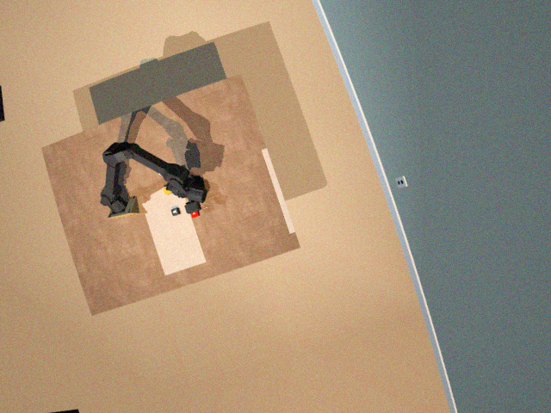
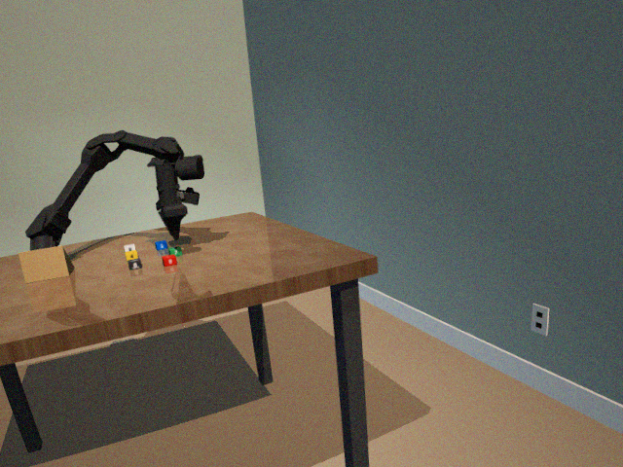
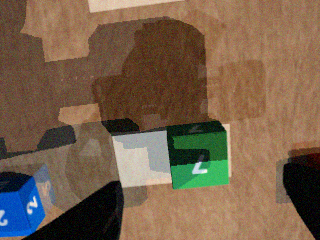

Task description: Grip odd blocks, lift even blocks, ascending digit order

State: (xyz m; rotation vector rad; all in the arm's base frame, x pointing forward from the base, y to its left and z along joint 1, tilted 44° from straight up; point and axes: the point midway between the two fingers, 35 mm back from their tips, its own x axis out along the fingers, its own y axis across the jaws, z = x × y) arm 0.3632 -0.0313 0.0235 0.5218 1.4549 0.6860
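The green block lies 40 mm below my gripper tip. Also, from my gripper tip: black block (110 mm behind, 60 mm to the right, 40 mm below); blue block (120 mm to the left, 40 mm below, 40 mm behind); red block (90 mm to the right, 40 mm below, 20 mm behind).
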